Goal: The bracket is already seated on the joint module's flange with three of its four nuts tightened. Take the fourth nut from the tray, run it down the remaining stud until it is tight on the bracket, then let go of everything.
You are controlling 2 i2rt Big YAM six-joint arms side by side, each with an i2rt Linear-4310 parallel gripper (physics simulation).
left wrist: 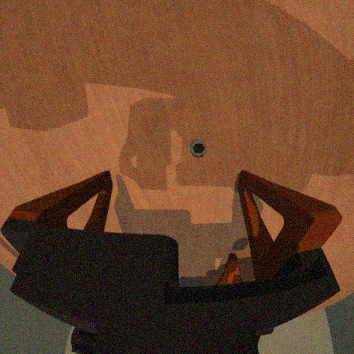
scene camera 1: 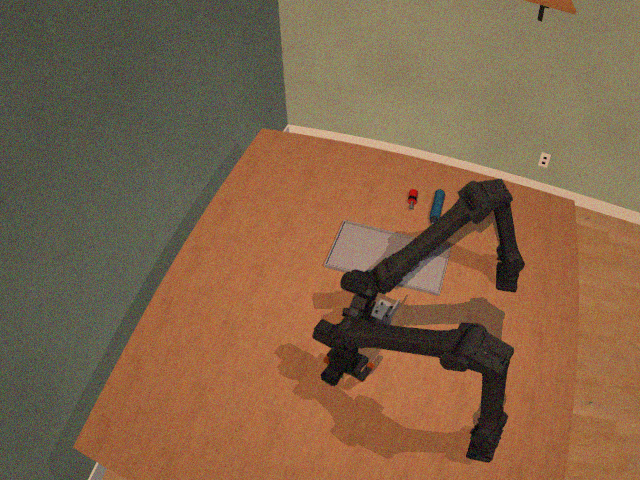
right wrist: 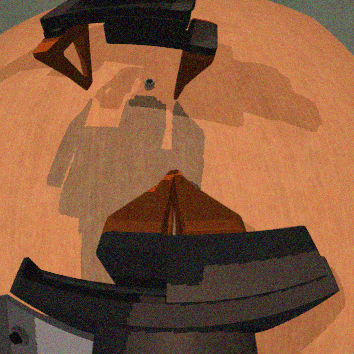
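Pixels of known places: left gripper, fingertip midpoint: (left wrist: 174,177) (scene camera 1: 349,373) (right wrist: 129,88); right gripper, fingertip midpoint: (left wrist: 232,255) (right wrist: 173,177); left arm's base, link origin: (scene camera 1: 482,443); right arm's base, link origin: (scene camera 1: 506,278).
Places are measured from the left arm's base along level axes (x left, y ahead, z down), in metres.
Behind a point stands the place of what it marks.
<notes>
A small dark hex nut (left wrist: 198,148) {x -0.107, y 0.505, z -0.005 m} (right wrist: 149,84) {x -0.112, y 0.505, z -0.004 m} lies on the wooden table top, off the tray. My left gripper (left wrist: 174,177) {x -0.123, y 0.485, z -0.010 m} (right wrist: 129,88) {x -0.123, y 0.485, z -0.010 m} is open and empty above the table; in the left wrist view the nut shows a little beyond the line of its fingertips, right of centre. My right gripper (right wrist: 173,177) {x -0.226, y 0.523, z -0.019 m} is shut with its fingertips together, apart from the nut; an orange fingertip of it shows low in the left wrist view. A light grey part with dark holes (scene camera 1: 383,308) {x -0.353, y 0.453, z -0.065 m} (right wrist: 65,336) {x -0.318, y 0.465, z -0.066 m}, seemingly the bracket and module, is partly hidden by the right arm. The studs cannot be made out.
A shallow grey rectangular tray (scene camera 1: 361,248) {x -0.614, y 0.609, z -0.004 m} lies partly under the right arm. A red screwdriver-like tool (scene camera 1: 412,196) {x -0.908, y 0.491, z -0.034 m} and a blue cylinder (scene camera 1: 437,205) {x -0.888, y 0.383, z -0.041 m} lie behind it. The two arms are close together near the grey part. Their shadows fall across the table around the nut.
</notes>
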